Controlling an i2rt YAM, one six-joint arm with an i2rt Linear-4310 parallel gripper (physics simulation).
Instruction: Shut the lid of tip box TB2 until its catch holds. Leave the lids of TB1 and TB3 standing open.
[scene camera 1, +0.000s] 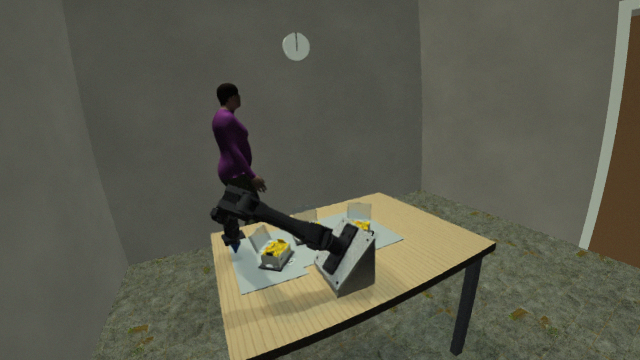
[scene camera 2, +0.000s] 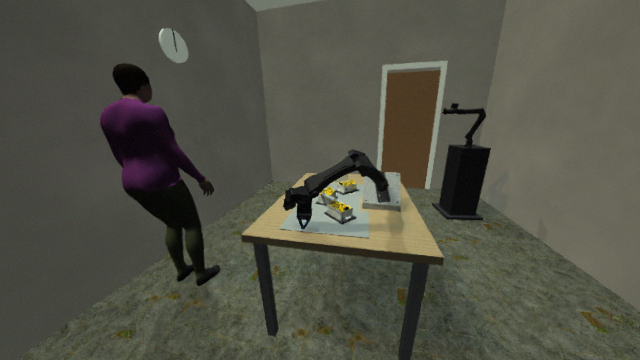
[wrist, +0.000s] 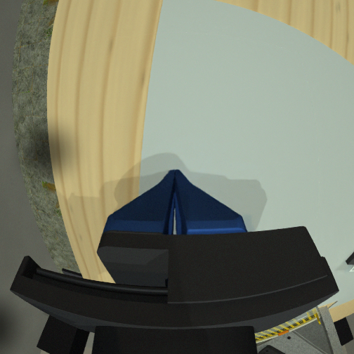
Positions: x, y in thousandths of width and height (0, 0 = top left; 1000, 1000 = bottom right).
Note:
In view: my gripper (wrist: 493, 501) and a grey mat (scene camera 2: 501, 621).
The grey mat is seen too in the wrist view (wrist: 699, 304).

